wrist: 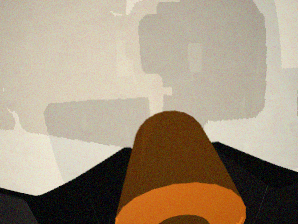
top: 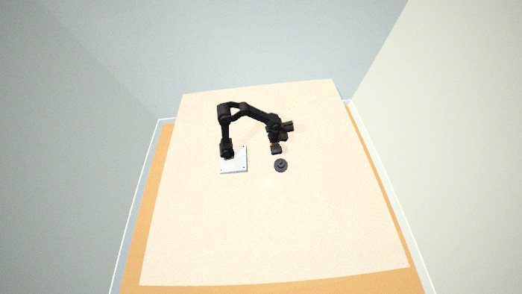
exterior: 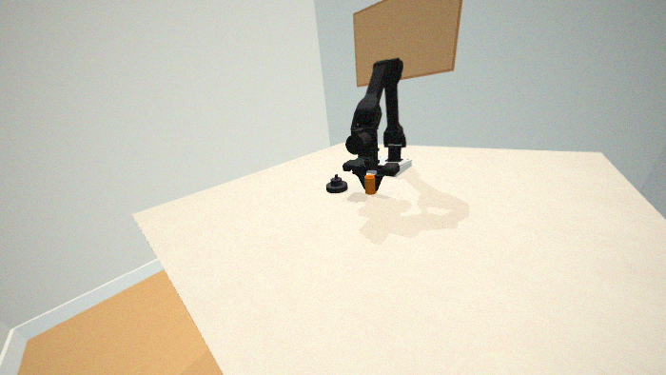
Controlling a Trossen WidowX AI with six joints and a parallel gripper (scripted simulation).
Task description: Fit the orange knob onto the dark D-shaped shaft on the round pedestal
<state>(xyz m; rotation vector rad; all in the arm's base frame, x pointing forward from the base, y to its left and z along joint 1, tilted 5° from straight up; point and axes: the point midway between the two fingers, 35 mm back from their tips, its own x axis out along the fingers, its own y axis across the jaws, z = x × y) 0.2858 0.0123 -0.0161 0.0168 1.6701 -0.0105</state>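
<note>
My gripper tip is now 10 mm short of the dark round pedestal, 130 mm to the left of it and 20 mm below it. Round my gripper tip: orange knob: 20 mm above.
</note>
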